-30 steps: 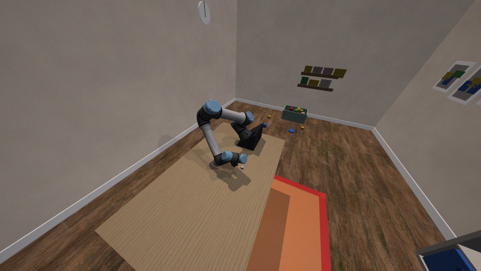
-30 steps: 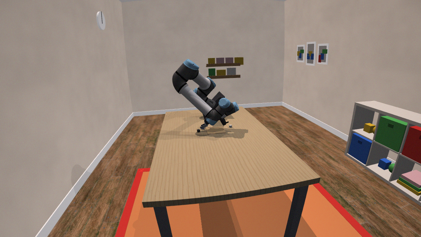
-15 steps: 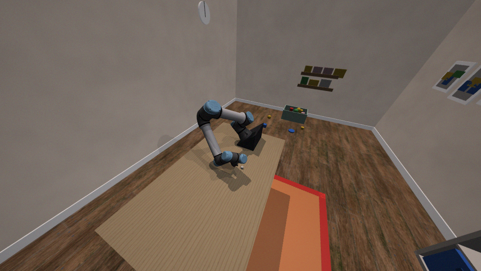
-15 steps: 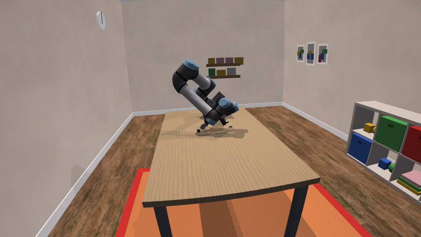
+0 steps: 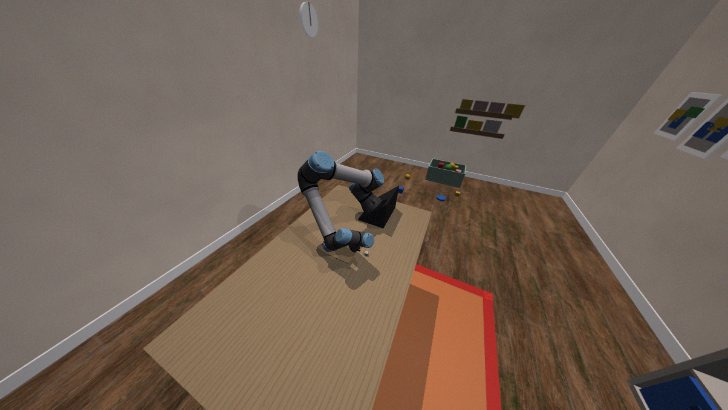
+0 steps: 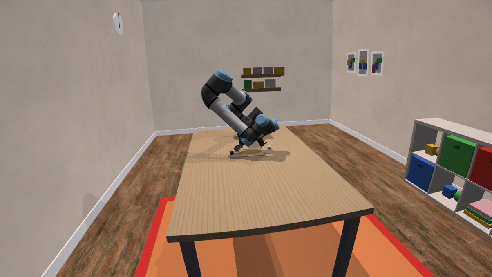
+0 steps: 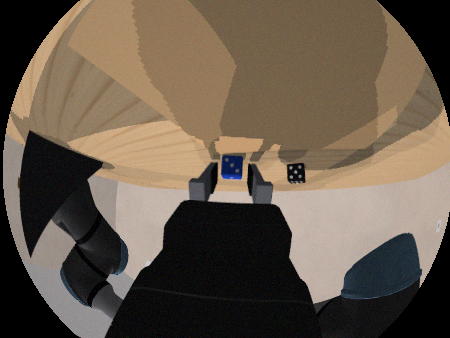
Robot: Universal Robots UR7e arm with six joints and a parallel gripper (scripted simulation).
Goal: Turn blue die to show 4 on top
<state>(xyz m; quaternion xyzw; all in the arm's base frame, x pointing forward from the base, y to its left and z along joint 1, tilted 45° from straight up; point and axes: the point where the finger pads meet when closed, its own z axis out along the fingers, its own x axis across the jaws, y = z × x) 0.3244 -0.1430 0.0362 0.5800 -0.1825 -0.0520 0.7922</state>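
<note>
The blue die lies 10 mm below my hand. Round my hand: tan mat 90 mm to the left, 70 mm ahead, 20 mm below; then white die 220 mm to the left, 40 mm ahead, 10 mm below; then black die 60 mm ahead, 40 mm to the right, 10 mm below.
</note>
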